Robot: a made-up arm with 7 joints.
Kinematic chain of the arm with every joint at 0, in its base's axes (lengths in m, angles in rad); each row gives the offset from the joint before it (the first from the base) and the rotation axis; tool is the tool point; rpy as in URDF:
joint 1: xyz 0 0 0.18 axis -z
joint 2: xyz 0 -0.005 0.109 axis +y
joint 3: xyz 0 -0.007 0.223 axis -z
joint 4: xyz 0 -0.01 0.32 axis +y
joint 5: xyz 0 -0.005 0.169 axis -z
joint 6: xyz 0 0 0.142 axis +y
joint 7: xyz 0 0 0.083 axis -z
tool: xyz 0 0 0 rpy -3.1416 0 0
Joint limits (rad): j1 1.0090..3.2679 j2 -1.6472..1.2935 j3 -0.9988..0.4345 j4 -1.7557..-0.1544 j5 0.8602..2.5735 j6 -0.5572..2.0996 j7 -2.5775..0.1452
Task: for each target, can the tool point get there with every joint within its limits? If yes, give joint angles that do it. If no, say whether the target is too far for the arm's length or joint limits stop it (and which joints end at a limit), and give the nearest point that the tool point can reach.
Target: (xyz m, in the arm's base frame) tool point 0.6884 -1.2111 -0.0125
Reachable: no: too far | nearest point 0.4146 -0.7723 0.4775 | short by 0.712 m
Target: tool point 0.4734 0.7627 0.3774
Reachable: yes | joints 2.2662 -1.3342 -0.3221 -0.4001 1.6964 0.7084 -0.6096
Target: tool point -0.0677 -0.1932 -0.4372
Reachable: no: joint limits stop it (at a limit: joint 1, joint 2, joint 4, joint 5) | nearest point 0.3915 -0.1415 -0.0965 | short by 0.574 m
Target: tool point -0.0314 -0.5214 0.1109
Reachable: no: joint limits stop it (at a limit: joint 2, joint 3, joint 4) | nearest point -0.0307 -0.5095 0.4861 | short by 0.375 m
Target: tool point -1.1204 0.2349 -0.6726
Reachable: no: too far | nearest point -0.5573 0.3835 -0.0421 | short by 0.858 m
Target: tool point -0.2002 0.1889 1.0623
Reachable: yes | joints 1.6893 0.1244 -0.5590 -0.9659 2.2424 0.3968 -0.9114
